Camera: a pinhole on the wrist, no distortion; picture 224 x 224 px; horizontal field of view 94.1 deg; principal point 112.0 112.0 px. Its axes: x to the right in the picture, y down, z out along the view. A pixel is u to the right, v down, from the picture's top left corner.
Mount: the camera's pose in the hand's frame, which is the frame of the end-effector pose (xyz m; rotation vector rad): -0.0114 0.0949 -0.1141 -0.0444 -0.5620 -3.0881
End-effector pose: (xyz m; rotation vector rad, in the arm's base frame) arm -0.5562 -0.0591 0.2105 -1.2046 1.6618 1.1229
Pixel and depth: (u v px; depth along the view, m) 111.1 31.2 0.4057
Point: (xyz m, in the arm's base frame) -1.0557 0.1724 0.2732
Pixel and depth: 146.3 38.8 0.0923
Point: -0.7325 -0.0652 0.3017
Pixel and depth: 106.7 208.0 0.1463
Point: -0.5697 0.0102 0.1924
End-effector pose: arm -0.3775 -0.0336 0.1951 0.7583 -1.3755 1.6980
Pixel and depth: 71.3 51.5 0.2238
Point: -0.6754 -0.0866 0.1295
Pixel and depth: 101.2 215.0 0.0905
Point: -0.4155 -0.0387 0.1753
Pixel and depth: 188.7 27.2 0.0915
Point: -0.5085 -0.0150 0.0220
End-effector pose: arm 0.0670 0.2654 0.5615 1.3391 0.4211 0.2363
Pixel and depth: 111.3 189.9 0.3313
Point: 0.1876 0.0102 0.5899
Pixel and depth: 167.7 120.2 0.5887
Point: 0.0038 -0.2117 0.9421
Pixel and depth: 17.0 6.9 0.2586
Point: 0.3177 0.4265 0.9475
